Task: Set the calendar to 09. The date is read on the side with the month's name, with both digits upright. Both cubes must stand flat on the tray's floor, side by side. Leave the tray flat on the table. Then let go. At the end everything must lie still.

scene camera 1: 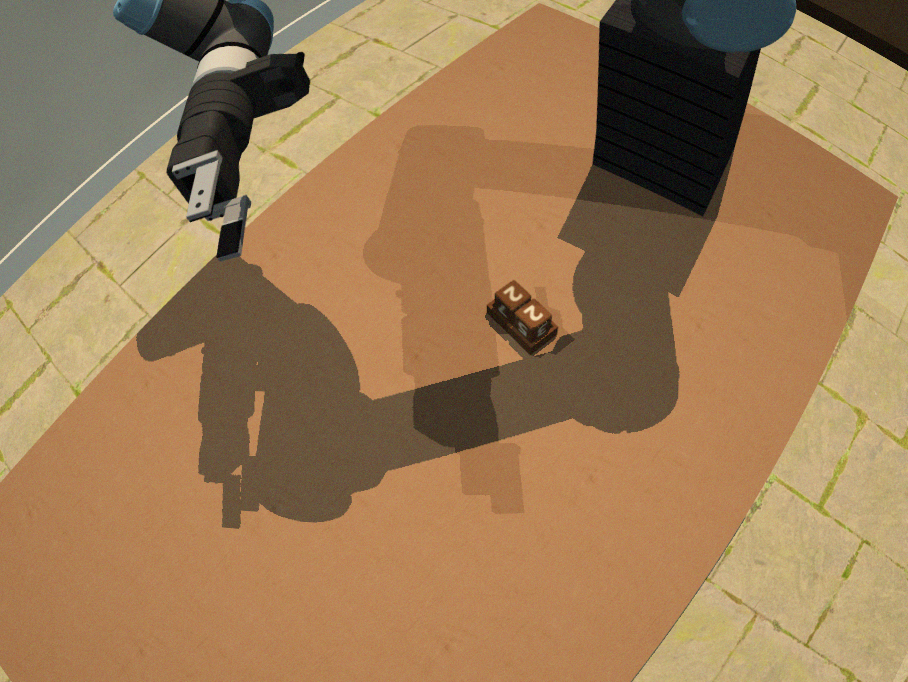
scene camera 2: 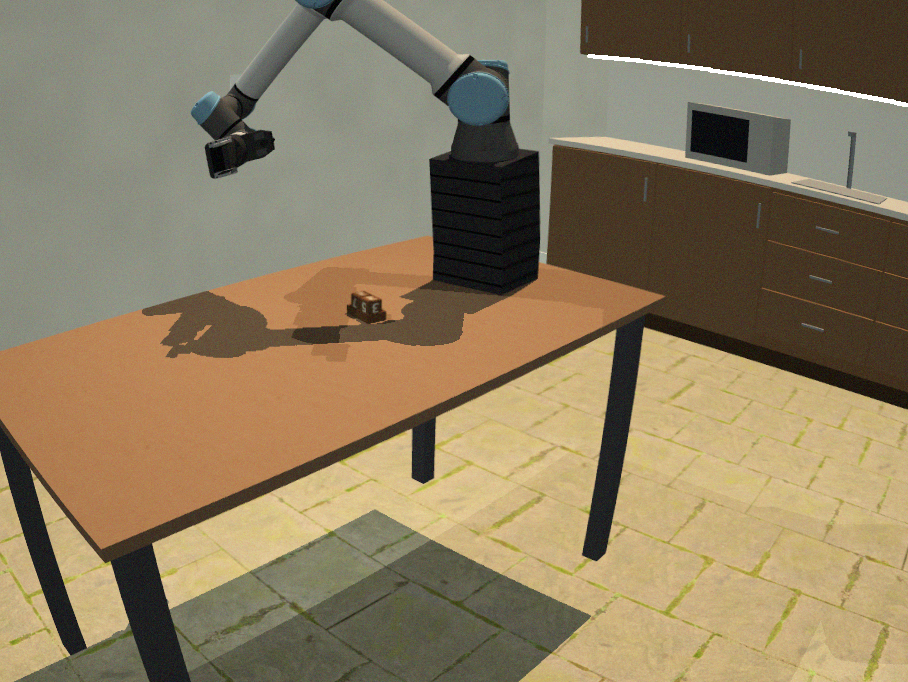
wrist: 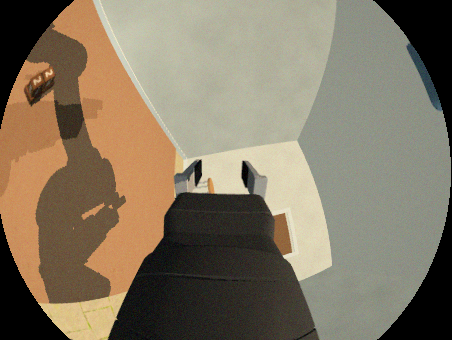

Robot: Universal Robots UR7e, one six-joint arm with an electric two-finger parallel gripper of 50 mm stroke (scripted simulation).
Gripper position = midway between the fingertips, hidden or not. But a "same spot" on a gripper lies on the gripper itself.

my gripper: scene camera 1; scene camera 2 220,160; wrist
same spot on my gripper: (wrist: pixel 184 182) = (scene camera 1: pixel 247 196)
